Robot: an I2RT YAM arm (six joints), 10 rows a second.
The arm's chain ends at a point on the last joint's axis. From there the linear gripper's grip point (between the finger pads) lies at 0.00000 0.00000 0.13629 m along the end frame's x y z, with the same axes.
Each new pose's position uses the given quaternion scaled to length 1; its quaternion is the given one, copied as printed.
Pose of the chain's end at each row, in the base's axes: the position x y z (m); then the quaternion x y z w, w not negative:
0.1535 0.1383 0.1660 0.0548 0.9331 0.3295 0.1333
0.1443 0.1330 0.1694 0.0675 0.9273 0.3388 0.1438
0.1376 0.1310 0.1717 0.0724 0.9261 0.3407 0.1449
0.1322 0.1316 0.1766 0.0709 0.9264 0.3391 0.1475
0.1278 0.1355 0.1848 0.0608 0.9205 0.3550 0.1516
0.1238 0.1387 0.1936 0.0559 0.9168 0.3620 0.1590
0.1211 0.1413 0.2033 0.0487 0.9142 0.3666 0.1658
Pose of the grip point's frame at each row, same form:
0.1923 0.2201 0.0641 0.0548 0.9331 0.3295 0.1333
0.1869 0.2160 0.0700 0.0675 0.9273 0.3388 0.1438
0.1809 0.2141 0.0728 0.0724 0.9261 0.3407 0.1449
0.1760 0.2144 0.0776 0.0709 0.9264 0.3391 0.1475
0.1717 0.2221 0.0891 0.0608 0.9205 0.3550 0.1516
0.1691 0.2267 0.0999 0.0559 0.9168 0.3620 0.1590
0.1673 0.2305 0.1111 0.0487 0.9142 0.3666 0.1658

